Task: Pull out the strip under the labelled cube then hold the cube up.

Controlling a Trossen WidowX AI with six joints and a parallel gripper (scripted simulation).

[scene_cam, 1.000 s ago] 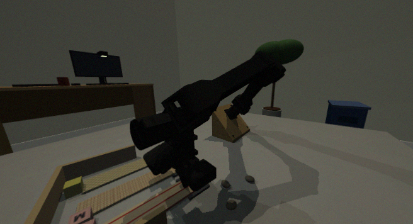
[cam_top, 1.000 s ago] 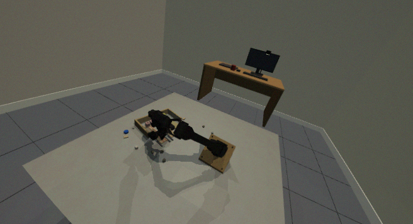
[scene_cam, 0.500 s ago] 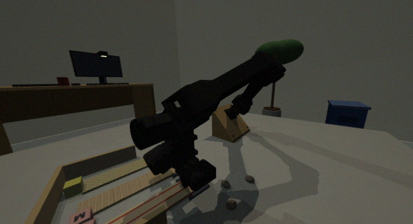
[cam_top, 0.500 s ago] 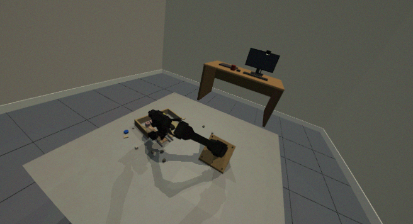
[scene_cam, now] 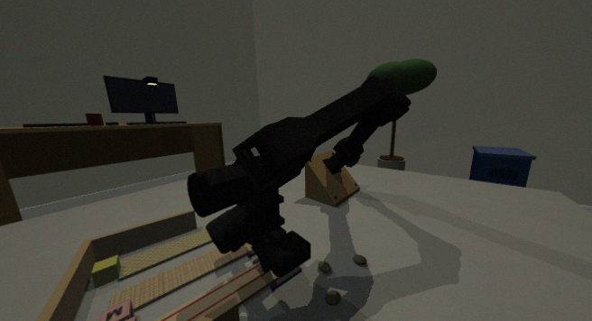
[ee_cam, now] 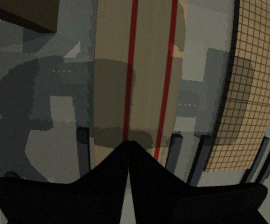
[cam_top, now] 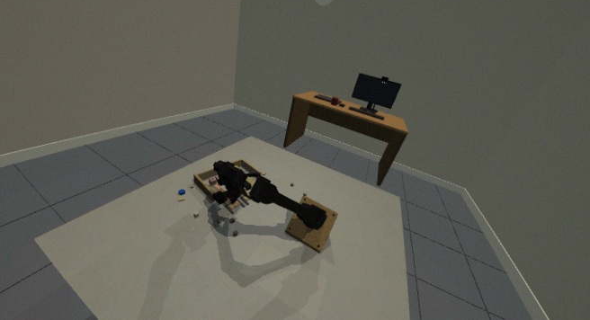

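My gripper tip is now 90 mm short of the red-lined strip and 10 mm to the left of it. Also, from my gripper tip: blue disc: 240 mm ahead, 120 mm to the left.
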